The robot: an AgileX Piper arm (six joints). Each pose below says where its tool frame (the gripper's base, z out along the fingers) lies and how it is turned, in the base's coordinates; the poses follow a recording.
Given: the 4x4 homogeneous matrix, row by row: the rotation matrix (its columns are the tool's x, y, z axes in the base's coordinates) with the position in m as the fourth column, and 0 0 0 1 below. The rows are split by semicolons.
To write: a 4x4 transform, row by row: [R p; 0 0 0 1], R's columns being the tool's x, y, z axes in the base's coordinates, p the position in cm. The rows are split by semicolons. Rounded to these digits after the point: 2 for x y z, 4 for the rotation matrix.
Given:
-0.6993, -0.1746, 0.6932, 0.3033; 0.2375, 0.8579, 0.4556, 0.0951; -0.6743, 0.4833, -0.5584, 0.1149; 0, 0, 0, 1
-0.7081, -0.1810, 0.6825, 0.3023; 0.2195, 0.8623, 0.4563, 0.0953; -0.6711, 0.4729, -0.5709, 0.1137; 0, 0, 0, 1
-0.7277, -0.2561, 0.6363, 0.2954; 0.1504, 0.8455, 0.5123, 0.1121; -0.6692, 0.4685, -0.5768, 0.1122; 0, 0, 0, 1
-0.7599, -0.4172, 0.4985, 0.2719; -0.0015, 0.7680, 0.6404, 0.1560; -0.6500, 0.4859, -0.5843, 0.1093; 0, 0, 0, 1
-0.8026, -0.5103, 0.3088, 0.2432; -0.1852, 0.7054, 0.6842, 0.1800; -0.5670, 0.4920, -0.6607, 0.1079; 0, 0, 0, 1
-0.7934, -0.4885, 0.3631, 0.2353; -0.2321, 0.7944, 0.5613, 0.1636; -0.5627, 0.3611, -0.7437, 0.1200; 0, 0, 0, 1
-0.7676, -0.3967, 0.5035, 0.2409; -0.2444, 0.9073, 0.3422, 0.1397; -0.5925, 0.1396, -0.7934, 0.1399; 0, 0, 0, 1
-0.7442, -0.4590, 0.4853, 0.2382; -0.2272, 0.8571, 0.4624, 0.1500; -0.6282, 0.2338, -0.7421, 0.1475; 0, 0, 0, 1
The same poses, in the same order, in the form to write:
-0.6993, -0.1746, 0.6932, 30.33; 0.2375, 0.8579, 0.4556, 9.51; -0.6743, 0.4833, -0.5584, 11.49; 0, 0, 0, 1
-0.7081, -0.1810, 0.6825, 30.23; 0.2195, 0.8623, 0.4563, 9.53; -0.6711, 0.4729, -0.5709, 11.37; 0, 0, 0, 1
-0.7277, -0.2561, 0.6363, 29.54; 0.1504, 0.8455, 0.5123, 11.21; -0.6692, 0.4685, -0.5768, 11.22; 0, 0, 0, 1
-0.7599, -0.4172, 0.4985, 27.19; -0.0015, 0.7680, 0.6404, 15.60; -0.6500, 0.4859, -0.5843, 10.93; 0, 0, 0, 1
-0.8026, -0.5103, 0.3088, 24.32; -0.1852, 0.7054, 0.6842, 18.00; -0.5670, 0.4920, -0.6607, 10.79; 0, 0, 0, 1
-0.7934, -0.4885, 0.3631, 23.53; -0.2321, 0.7944, 0.5613, 16.36; -0.5627, 0.3611, -0.7437, 12.00; 0, 0, 0, 1
-0.7676, -0.3967, 0.5035, 24.09; -0.2444, 0.9073, 0.3422, 13.97; -0.5925, 0.1396, -0.7934, 13.99; 0, 0, 0, 1
-0.7442, -0.4590, 0.4853, 23.82; -0.2272, 0.8571, 0.4624, 15.00; -0.6282, 0.2338, -0.7421, 14.75; 0, 0, 0, 1

